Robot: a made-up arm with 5 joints.
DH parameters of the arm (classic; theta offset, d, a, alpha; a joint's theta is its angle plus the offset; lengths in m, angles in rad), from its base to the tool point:
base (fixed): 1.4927 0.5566 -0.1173 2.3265
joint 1: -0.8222 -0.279 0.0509 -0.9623
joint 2: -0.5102 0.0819 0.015 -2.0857
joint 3: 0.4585 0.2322 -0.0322 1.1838
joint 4: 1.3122 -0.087 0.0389 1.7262
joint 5: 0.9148 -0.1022 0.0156 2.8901
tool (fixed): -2.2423 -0.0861 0 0
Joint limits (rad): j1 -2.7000..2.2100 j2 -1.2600..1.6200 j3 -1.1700..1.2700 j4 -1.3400..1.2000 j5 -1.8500..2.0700
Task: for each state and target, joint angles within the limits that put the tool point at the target. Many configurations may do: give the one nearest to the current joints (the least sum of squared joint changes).
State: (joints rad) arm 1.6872 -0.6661 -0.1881 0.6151 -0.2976
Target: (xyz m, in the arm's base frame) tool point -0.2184 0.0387 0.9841
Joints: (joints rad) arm 1.3931 -0.5532 0.4079 0.4201 -0.9453
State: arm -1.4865 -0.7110 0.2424 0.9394 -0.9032
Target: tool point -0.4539 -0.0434 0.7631
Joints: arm -1.1438 -0.2727 0.2805 1.0567 -0.9263
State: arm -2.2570 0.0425 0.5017 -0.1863 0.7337
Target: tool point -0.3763 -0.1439 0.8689
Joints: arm -2.6988 0.3363 -0.0789 -0.2142 0.0985
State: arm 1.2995 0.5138 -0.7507 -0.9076 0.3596
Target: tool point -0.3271 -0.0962 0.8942
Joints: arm 1.5247 0.8775 -0.7654 -1.0947 0.2101
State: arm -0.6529 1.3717 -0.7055 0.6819 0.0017
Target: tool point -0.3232 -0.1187 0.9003
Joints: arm -0.3764 1.0914 -0.9667 0.4349 -0.4343
